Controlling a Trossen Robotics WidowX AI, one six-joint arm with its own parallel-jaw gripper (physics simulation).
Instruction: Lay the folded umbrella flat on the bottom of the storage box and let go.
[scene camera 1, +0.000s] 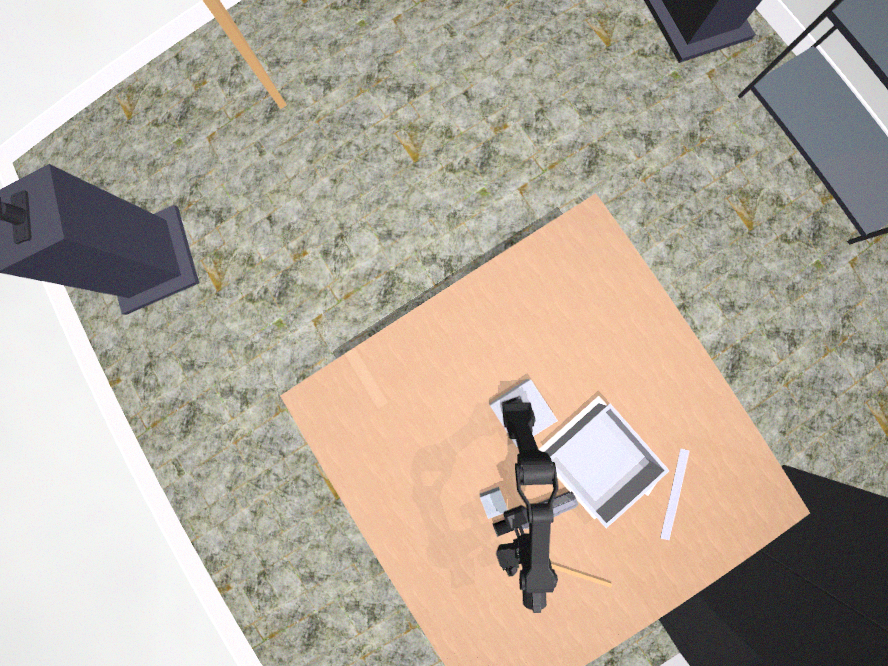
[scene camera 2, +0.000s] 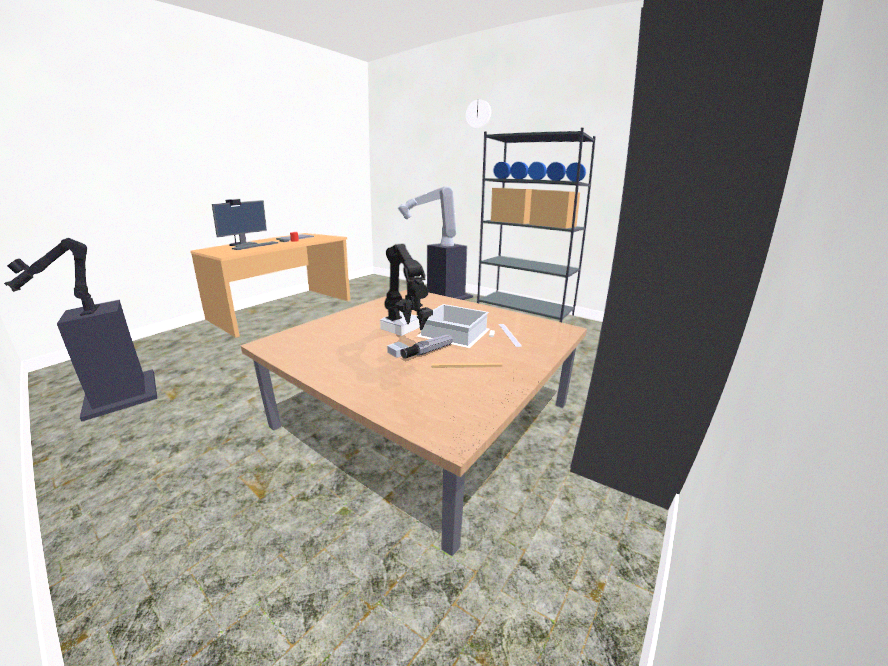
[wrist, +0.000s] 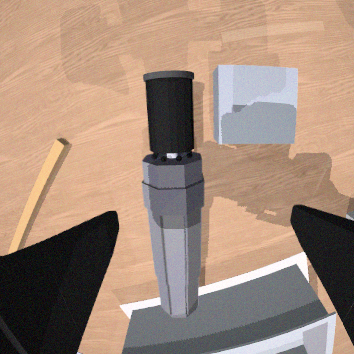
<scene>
My gripper (scene camera 1: 521, 528) is open, holding nothing. Also in view: a folded umbrella (scene camera 1: 566, 501). On the table rest a white storage box (scene camera 1: 603, 460) and a thin wooden stick (wrist: 59, 146).
The white storage box shows as well in scene camera 2 (scene camera 2: 464, 325) and in the wrist view (wrist: 282, 304). The folded umbrella shows as well in the wrist view (wrist: 173, 186). My gripper is seen too in the wrist view (wrist: 206, 217).
</scene>
